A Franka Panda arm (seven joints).
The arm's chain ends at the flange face. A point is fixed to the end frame.
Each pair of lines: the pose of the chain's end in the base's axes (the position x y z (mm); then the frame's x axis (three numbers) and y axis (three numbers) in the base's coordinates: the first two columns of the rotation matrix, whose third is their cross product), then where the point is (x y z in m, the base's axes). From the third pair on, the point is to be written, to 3 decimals.
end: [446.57, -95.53, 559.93, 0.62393, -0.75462, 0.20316, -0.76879, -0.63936, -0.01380]
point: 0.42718 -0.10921 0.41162
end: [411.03, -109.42, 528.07, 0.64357, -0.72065, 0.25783, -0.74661, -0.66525, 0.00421]
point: 0.39566 -0.13174 0.38034
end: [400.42, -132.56, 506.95, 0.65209, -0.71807, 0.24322, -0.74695, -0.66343, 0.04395]
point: 0.379 -0.157 0.360
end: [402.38, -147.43, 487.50, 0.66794, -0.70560, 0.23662, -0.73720, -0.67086, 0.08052]
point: 0.377 -0.175 0.342
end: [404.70, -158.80, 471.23, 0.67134, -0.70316, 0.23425, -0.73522, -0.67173, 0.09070]
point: 0.378 -0.187 0.326
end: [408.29, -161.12, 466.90, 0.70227, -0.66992, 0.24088, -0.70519, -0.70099, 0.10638]
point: 0.382 -0.193 0.323
